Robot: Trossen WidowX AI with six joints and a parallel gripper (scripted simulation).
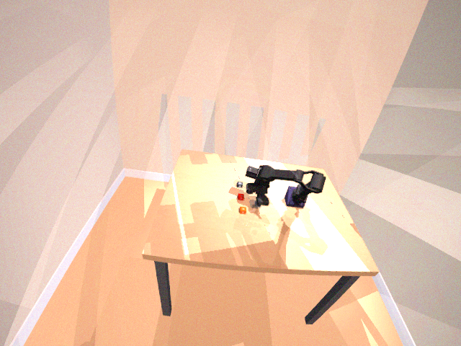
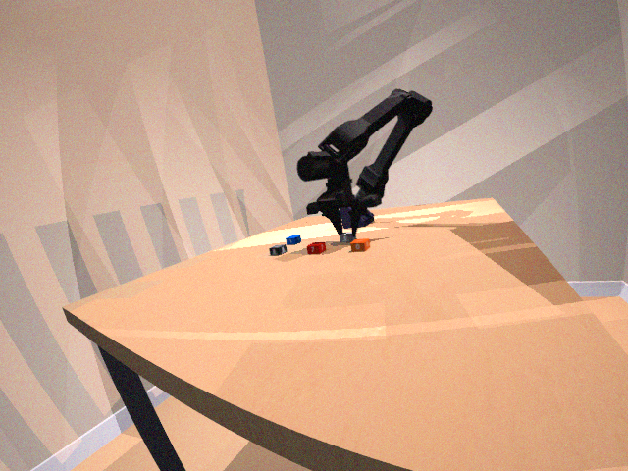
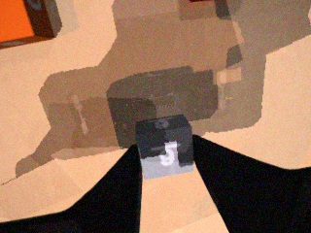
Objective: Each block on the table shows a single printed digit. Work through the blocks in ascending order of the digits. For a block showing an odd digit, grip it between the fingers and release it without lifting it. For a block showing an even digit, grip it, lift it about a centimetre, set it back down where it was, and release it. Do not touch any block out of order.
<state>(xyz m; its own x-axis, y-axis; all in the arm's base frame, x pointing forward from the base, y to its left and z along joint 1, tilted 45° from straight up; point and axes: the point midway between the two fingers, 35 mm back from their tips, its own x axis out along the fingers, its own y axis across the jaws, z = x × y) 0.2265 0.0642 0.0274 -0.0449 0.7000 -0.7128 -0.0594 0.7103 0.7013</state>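
The red block lies 100 mm ahead of my gripper tip and 40 mm to the right of it. Round my gripper tip: orange block (80 mm ahead, 70 mm to the left); blue block (180 mm to the right); grey block (right at my gripper tip).
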